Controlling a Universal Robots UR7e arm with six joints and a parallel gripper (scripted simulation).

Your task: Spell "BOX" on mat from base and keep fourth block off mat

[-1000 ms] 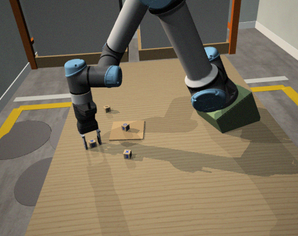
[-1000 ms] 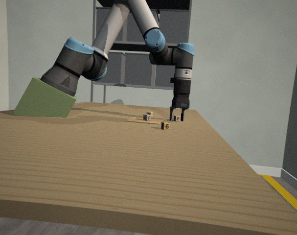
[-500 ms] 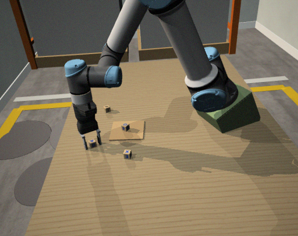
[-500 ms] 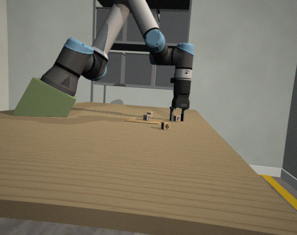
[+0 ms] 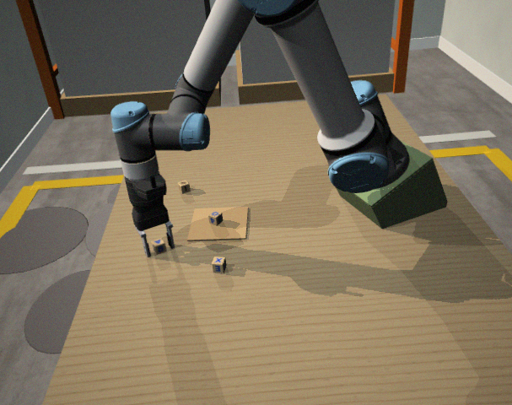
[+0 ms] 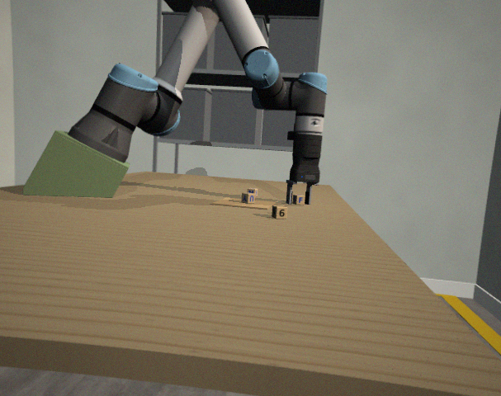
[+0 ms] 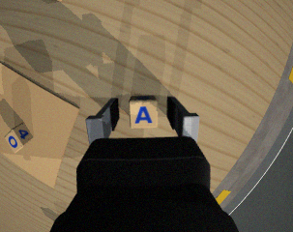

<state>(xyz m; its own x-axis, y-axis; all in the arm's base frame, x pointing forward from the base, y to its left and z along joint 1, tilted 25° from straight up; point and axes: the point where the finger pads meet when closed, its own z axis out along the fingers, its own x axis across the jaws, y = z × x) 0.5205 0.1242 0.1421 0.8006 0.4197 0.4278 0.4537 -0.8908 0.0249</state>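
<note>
Right now my hand is 10 mm above the B block. From my hand the other things lie so: X block (150 mm behind, 80 mm to the left, 10 mm below); then O block (120 mm behind, 100 mm to the right); then mat (130 mm behind, 100 mm to the right, 20 mm below).
</note>
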